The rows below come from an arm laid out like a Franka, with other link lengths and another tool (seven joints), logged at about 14 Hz.
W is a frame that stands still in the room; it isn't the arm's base.
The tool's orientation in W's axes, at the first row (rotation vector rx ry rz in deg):
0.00 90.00 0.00
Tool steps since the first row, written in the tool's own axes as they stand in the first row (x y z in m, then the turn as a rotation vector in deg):
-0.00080 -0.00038 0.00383 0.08 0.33 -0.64
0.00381 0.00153 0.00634 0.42 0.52 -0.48
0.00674 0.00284 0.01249 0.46 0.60 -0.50
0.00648 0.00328 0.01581 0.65 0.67 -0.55
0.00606 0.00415 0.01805 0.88 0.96 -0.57
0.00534 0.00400 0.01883 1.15 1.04 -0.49
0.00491 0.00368 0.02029 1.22 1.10 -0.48
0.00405 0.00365 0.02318 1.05 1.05 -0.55
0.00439 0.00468 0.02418 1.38 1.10 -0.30
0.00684 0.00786 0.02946 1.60 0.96 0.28
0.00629 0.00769 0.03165 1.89 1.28 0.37
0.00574 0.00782 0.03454 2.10 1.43 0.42
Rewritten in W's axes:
0.00383 -0.00038 0.00080 -0.64 0.33 -0.08
0.00634 0.00153 -0.00381 -0.48 0.52 -0.42
0.01249 0.00284 -0.00674 -0.50 0.60 -0.46
0.01581 0.00328 -0.00648 -0.55 0.67 -0.65
0.01805 0.00415 -0.00606 -0.57 0.96 -0.88
0.01883 0.00400 -0.00534 -0.49 1.04 -1.15
0.02029 0.00368 -0.00491 -0.48 1.10 -1.22
0.02318 0.00365 -0.00405 -0.55 1.05 -1.05
0.02418 0.00468 -0.00439 -0.30 1.10 -1.38
0.02946 0.00786 -0.00684 0.28 0.96 -1.60
0.03165 0.00769 -0.00629 0.37 1.28 -1.89
0.03454 0.00782 -0.00574 0.42 1.43 -2.10

